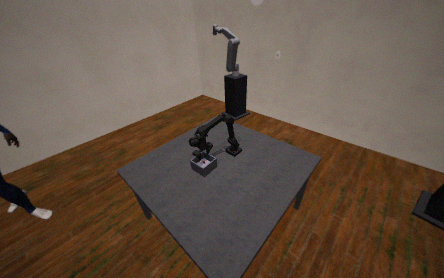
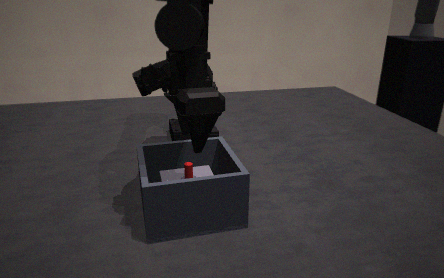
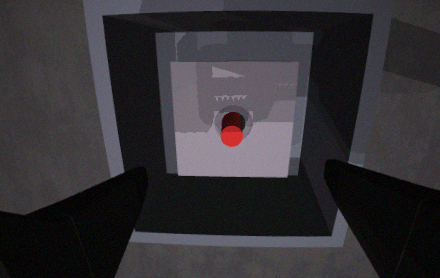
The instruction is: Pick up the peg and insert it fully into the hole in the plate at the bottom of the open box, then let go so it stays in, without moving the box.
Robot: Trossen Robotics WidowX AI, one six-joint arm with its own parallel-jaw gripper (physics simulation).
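Frame: origin at the arm's base, x up, y left, z back, level; metres.
Seen in the pictures: gripper, between the fingertips: (image 1: pixel 203 157) (image 2: pixel 191 143) (image 3: pixel 236 172); arm's base, origin of its link: (image 1: pixel 233 149).
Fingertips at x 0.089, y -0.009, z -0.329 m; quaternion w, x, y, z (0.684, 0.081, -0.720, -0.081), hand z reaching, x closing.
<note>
Offsets run from my fingertips to a thing's top centre. "pt": to the spot under its first point. Level surfaces: height alone.
The red peg @[dx -0.036, dy -0.006, dz -0.003 m] (image 1: pixel 204 161) (image 2: pixel 188 170) (image 3: pixel 231 136) stands upright in the hole of the pale plate @[dx -0.063, dy -0.006, dz -0.002 m] (image 2: pixel 202 172) (image 3: pixel 200 155). A grey ring @[pt dx -0.064, dy -0.004, dz -0.013 m] (image 3: pixel 218 123) surrounds the hole, and a dark part of the opening shows beside the peg. How deep the peg sits cannot be seen. The plate lies at the bottom of the open grey box @[dx -0.026, dy -0.006, dz -0.002 m] (image 1: pixel 204 169) (image 2: pixel 195 207) (image 3: pixel 235 240). My gripper (image 1: pixel 202 154) (image 2: pixel 198 150) (image 3: pixel 236 172) is open and empty, fingers wide apart, above the peg and clear of it, with the tips around the height of the box's rim.
The box's four walls enclose the plate and peg. The box stands on the dark grey table @[dx -0.124 m] (image 1: pixel 235 215) (image 2: pixel 320 220), in front of the arm's base (image 1: pixel 233 150). Another robot arm (image 1: pixel 232 52) stands on a black pedestal (image 1: pixel 236 95) behind the table. Part of a person (image 1: pixel 17 192) shows at the left.
</note>
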